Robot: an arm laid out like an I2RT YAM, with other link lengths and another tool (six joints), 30 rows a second.
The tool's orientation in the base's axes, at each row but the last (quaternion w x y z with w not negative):
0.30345 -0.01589 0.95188 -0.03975
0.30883 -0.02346 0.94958 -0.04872
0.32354 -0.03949 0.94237 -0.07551
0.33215 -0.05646 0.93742 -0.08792
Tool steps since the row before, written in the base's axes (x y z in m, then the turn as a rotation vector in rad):
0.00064 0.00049 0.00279 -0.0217 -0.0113 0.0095
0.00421 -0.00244 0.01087 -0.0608 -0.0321 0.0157
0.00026 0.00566 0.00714 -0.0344 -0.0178 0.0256
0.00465 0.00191 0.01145 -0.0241 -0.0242 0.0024
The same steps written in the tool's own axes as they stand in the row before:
-0.00216 0.00025 -0.00193 0.0128 -0.0119 -0.0195
-0.00957 -0.00365 -0.00608 0.0424 -0.0327 -0.0459
-0.00521 0.00437 -0.00606 0.0138 -0.0210 -0.0391
-0.01092 -0.00067 -0.00605 0.0211 -0.0230 -0.0140

